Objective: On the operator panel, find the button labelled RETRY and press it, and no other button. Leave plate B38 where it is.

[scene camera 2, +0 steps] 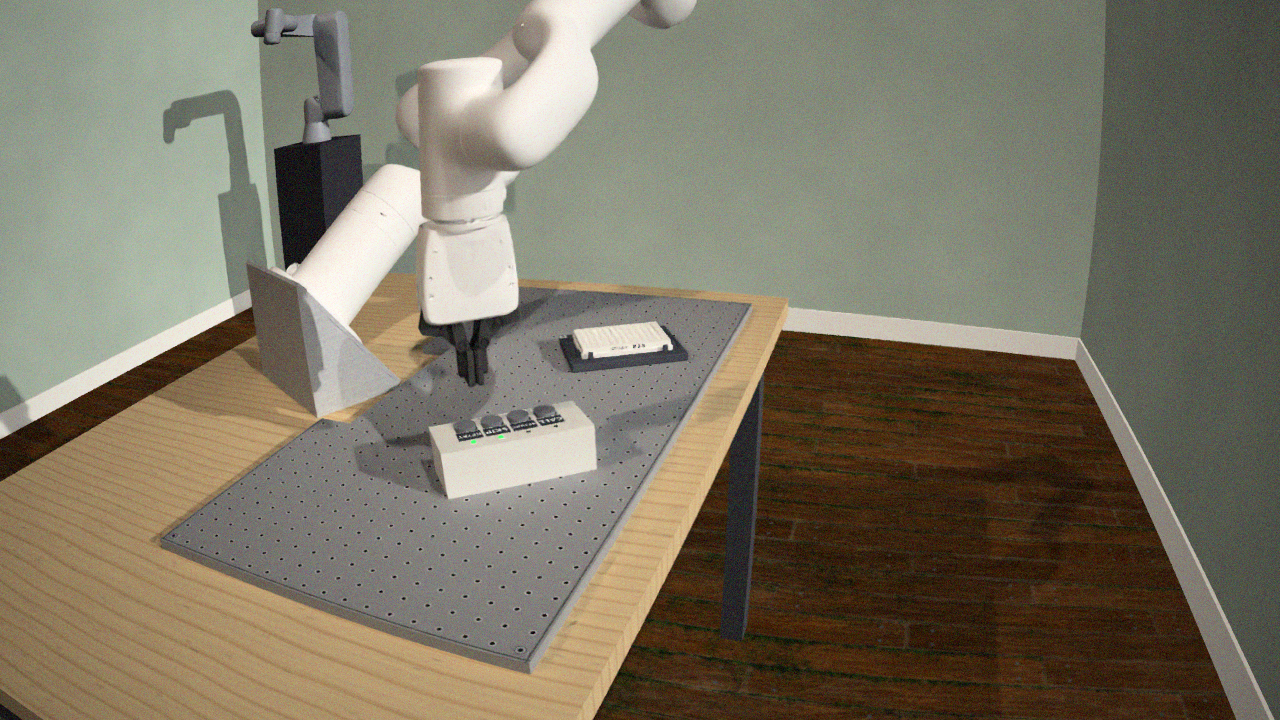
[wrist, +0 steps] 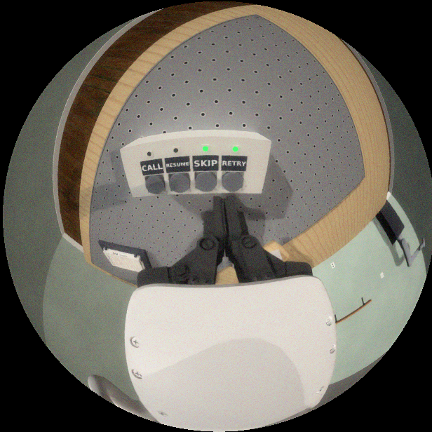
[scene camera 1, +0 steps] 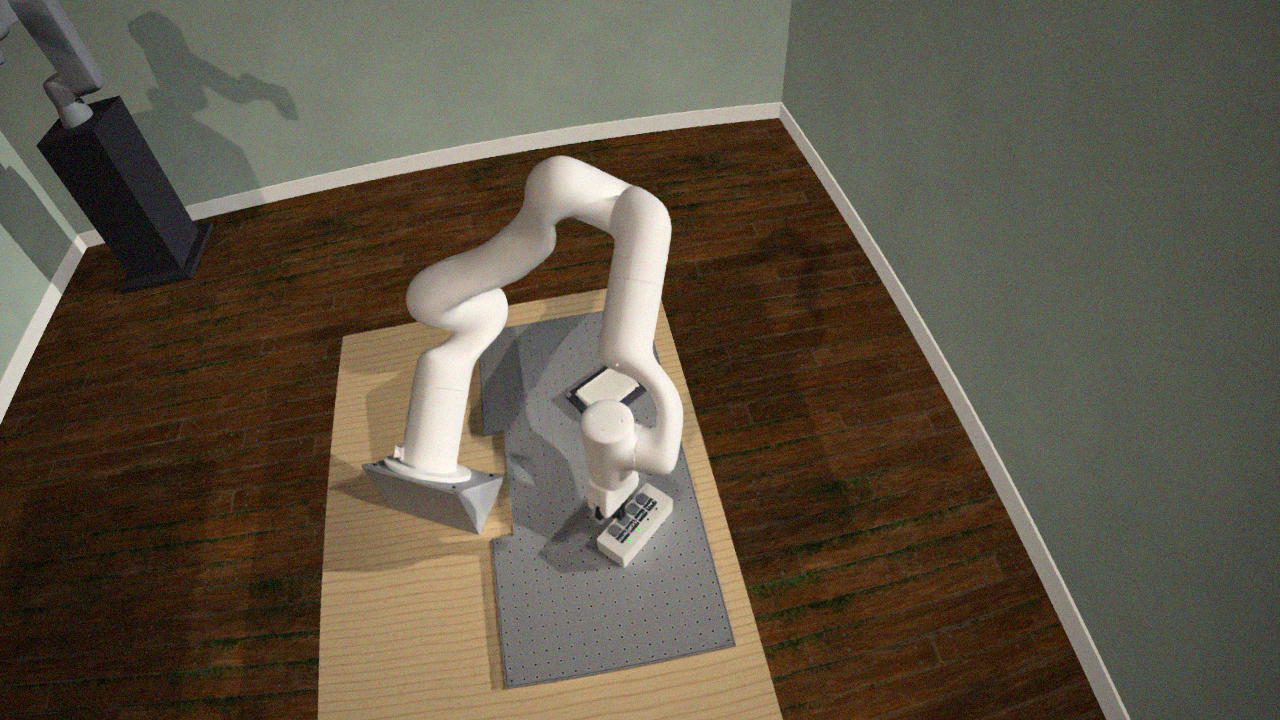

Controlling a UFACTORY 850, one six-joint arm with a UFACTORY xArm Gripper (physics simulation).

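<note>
The white operator panel (scene camera 1: 612,548) (scene camera 2: 519,467) (wrist: 190,138) has a row of grey buttons labelled CALL, RESUME, SKIP and RETRY. The RETRY button (scene camera 2: 467,426) (wrist: 233,181) is at the right end in the wrist view. Green lights show above the RETRY label (wrist: 234,163) and above the SKIP label (wrist: 205,163); the CALL and RESUME lights are dark. My gripper (scene camera 2: 472,383) (wrist: 221,209) is shut and empty, above and beside the panel's button edge, apart from the buttons. The white plate (scene camera 1: 610,385) (scene camera 2: 622,340) (wrist: 123,258) lies in a dark holder; its label is too small to read surely.
The panel and the dark holder (scene camera 2: 583,362) stand on a grey perforated board (scene camera 1: 572,617) (scene camera 2: 384,573) (wrist: 300,100). The board lies on a wooden table (scene camera 1: 402,626) (scene camera 2: 134,537). The arm's angled grey base mount (scene camera 1: 429,505) (scene camera 2: 295,349) is beside the board. Another arm stands on a black pedestal (scene camera 1: 120,179) (scene camera 2: 317,197).
</note>
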